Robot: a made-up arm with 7 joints.
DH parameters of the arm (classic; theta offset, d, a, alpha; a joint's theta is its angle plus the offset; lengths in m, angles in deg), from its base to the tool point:
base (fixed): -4.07 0 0 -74.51
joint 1: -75.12 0.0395 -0.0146 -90
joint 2: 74 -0.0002 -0.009 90
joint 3: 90 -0.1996 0.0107 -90
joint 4: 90 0.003 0.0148 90
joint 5: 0 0.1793 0.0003 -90
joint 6: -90 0 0.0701 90
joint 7: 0 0.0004 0 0
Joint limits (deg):
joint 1: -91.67..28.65
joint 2: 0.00..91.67
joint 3: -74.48..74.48
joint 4: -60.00..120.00
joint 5: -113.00..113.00
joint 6: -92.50..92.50
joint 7: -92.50..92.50
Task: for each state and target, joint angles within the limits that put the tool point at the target. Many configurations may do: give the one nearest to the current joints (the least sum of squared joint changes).
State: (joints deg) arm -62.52 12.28 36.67 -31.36 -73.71 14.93 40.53
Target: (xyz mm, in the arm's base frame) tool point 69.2 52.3 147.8
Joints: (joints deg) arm -79.40 21.15 23.78 -60.00 -80.02 15.17 40.53
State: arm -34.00 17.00 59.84 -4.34 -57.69 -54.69 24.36
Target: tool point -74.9 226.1 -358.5
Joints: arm -2.44 0.00 73.41 47.00 -69.55 -47.38 24.36
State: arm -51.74 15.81 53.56 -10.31 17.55 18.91 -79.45
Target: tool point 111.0 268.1 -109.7
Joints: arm -17.44 0.00 67.02 -30.51 19.58 20.57 -79.45
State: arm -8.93 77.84 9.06 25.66 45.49 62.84 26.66
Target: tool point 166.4 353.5 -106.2
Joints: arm 1.54 67.05 3.27 14.02 47.56 69.03 26.66
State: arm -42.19 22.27 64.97 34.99 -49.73 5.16 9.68
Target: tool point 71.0 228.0 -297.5
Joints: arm 9.34 0.00 42.16 4.91 -51.38 7.43 9.68
